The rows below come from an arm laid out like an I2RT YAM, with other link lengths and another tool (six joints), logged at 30 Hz.
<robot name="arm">
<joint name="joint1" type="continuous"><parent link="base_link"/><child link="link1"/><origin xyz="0 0 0.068" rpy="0 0 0"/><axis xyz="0 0 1"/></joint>
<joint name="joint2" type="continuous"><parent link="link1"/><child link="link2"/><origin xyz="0.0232 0.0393 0.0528" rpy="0 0 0"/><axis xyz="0 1 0"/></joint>
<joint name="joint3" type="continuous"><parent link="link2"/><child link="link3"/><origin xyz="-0.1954 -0.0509 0" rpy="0 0 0"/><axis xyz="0 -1 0"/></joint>
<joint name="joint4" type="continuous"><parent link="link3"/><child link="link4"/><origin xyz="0.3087 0.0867 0.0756" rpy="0 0 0"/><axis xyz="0 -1 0"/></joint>
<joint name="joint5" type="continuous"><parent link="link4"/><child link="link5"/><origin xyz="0.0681 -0.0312 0.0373" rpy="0 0 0"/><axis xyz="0 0 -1"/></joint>
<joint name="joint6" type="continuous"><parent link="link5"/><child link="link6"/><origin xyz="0.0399 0 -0.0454" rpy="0 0 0"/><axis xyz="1 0 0"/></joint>
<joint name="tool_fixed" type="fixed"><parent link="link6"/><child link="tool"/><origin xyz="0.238 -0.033 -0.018" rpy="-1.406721 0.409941 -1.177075"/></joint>
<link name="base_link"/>
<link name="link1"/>
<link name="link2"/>
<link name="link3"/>
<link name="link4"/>
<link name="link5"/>
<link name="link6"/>
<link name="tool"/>
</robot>
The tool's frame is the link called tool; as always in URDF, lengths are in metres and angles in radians. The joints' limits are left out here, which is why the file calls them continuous.
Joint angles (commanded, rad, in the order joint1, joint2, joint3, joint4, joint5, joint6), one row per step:
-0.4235, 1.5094, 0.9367, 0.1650, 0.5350, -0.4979
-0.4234, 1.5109, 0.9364, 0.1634, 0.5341, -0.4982
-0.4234, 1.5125, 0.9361, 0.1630, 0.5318, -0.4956
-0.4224, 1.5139, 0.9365, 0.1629, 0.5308, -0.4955
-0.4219, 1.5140, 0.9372, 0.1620, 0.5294, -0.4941
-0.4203, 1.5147, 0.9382, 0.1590, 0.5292, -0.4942
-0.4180, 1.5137, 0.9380, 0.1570, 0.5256, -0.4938
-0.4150, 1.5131, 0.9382, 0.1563, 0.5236, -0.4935
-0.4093, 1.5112, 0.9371, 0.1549, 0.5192, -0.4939
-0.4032, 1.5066, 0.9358, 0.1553, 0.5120, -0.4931
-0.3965, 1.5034, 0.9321, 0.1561, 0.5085, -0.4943
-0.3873, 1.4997, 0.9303, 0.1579, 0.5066, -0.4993
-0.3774, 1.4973, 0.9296, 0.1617, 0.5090, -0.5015
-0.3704, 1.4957, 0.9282, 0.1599, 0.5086, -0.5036
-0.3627, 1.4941, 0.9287, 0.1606, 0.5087, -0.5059
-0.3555, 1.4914, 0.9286, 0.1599, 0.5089, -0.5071
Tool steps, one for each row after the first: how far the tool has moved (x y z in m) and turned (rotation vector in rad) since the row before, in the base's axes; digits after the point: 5 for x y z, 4 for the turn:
-0.00003, 0.00029, -0.00146, 0.0016, 0.0032, 0.0010
0.00035, 0.00040, -0.00140, 0.0031, -0.0003, 0.0012
0.00062, 0.00059, -0.00064, 0.0009, 0.0008, 0.0019
0.00053, 0.00042, -0.00004, 0.0014, -0.0011, 0.0013
0.00046, 0.00085, -0.00062, 0.0011, 0.0025, 0.0018
0.00140, 0.00169, -0.00035, 0.0020, 0.0002, 0.0054
0.00149, 0.00171, 0.00011, 0.0009, -0.0007, 0.0047
0.00267, 0.00347, -0.00023, 0.0017, 0.0001, 0.0099
0.00366, 0.00399, 0.00139, 0.0016, -0.0052, 0.0124
0.00250, 0.00398, -0.00031, 0.0005, 0.0001, 0.0103
0.00352, 0.00473, 0.00154, -0.0035, 0.0001, 0.0127
0.00311, 0.00431, 0.00217, -0.0042, -0.0031, 0.0085
0.00195, 0.00366, -0.00034, -0.0005, 0.0030, 0.0081
0.00272, 0.00368, 0.00144, -0.0024, -0.0009, 0.0084
0.00224, 0.00354, 0.00130, -0.0014, -0.0009, 0.0074

